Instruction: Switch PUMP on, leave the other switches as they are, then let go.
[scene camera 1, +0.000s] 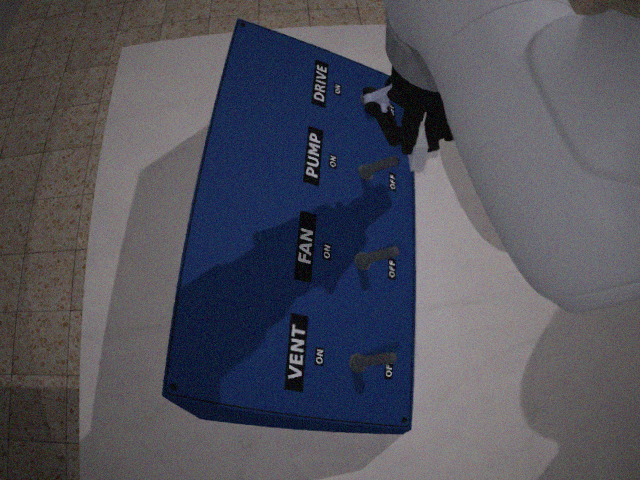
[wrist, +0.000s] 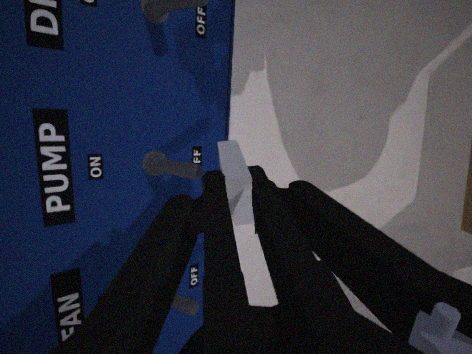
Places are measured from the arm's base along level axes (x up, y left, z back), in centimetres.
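Where they show: gripper, between the fingertips: (scene camera 1: 414, 159) (wrist: 228, 158).
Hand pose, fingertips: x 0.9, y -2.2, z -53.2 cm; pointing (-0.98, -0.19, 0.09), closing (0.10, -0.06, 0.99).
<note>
Things, the pixels of their top centre, and the offset from my fingertips. "spot": a spot on its surface instead. Level surfaces: height alone.
- PUMP lever, centre of its top: (wrist: 175, 173) (scene camera 1: 382, 156) dx +1.4, dy +0.5, dz -4.2 cm
- FAN lever, centre of its top: (wrist: 174, 314) (scene camera 1: 381, 248) dx +1.4, dy +12.5, dz -5.2 cm
- VENT lever, centre of its top: (scene camera 1: 378, 355) dx +1.4, dy +24.4, dz -6.3 cm
- DRIVE lever, a spot on its surface: (wrist: 175, 7) spot: dx -0.3, dy -10.9, dz -3.3 cm
- pale table, height of its surface: dx -11.7 cm
The blue switch panel (scene camera 1: 248, 129) (wrist: 110, 85) has four levers. The PUMP lever (scene camera 1: 381, 166) (wrist: 177, 168) points to its OFF side, at the panel's edge. The FAN lever (scene camera 1: 378, 256) (wrist: 186, 305) and VENT lever (scene camera 1: 374, 360) also point to OFF. The DRIVE lever (wrist: 175, 7) points to OFF in the wrist view; in the scene view the gripper covers it. My gripper (scene camera 1: 419, 157) (wrist: 228, 158) is shut and empty. Its pale fingertips are just beyond the PUMP lever's free end, on the OFF side; a small gap shows in the wrist view. Their height over the panel is unclear.
The panel stands on a pale table (scene camera 1: 454, 268) (wrist: 320, 75). The large white arm (scene camera 1: 558, 155) comes in from the right of the scene view. The arm's shadow lies across the panel. A tiled floor (scene camera 1: 36, 206) shows at the left.
</note>
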